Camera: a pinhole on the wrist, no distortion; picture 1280 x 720 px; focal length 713.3 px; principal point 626.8 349.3 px. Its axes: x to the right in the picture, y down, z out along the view. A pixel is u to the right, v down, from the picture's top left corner.
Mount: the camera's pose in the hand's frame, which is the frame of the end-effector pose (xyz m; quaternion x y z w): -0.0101 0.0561 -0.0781 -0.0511 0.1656 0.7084 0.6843
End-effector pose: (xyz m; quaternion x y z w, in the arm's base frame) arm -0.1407 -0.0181 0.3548 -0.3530 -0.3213 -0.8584 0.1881
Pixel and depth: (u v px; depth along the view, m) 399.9 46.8 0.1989
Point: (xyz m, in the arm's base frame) -0.1271 0.0082 0.5188
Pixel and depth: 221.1 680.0 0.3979
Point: 0.1084 0.2916 0.4671
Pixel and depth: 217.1 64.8 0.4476
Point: -0.1495 0.2616 0.7276
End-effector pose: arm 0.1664 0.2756 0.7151 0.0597 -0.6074 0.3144 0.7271
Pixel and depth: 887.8 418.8 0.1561
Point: 0.0368 0.3741 0.6783
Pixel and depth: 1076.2 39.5 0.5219
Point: -0.3308 0.6731 0.8822
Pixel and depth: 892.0 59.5 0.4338
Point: -0.2147 0.5154 0.8818
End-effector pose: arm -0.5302 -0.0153 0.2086 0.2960 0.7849 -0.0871 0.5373
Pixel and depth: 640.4 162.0 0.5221
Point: -0.1483 0.0675 -0.0917
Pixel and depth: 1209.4 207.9 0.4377
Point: -0.0962 0.3631 0.1091
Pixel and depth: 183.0 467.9 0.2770
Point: -0.3518 -0.1456 0.1083
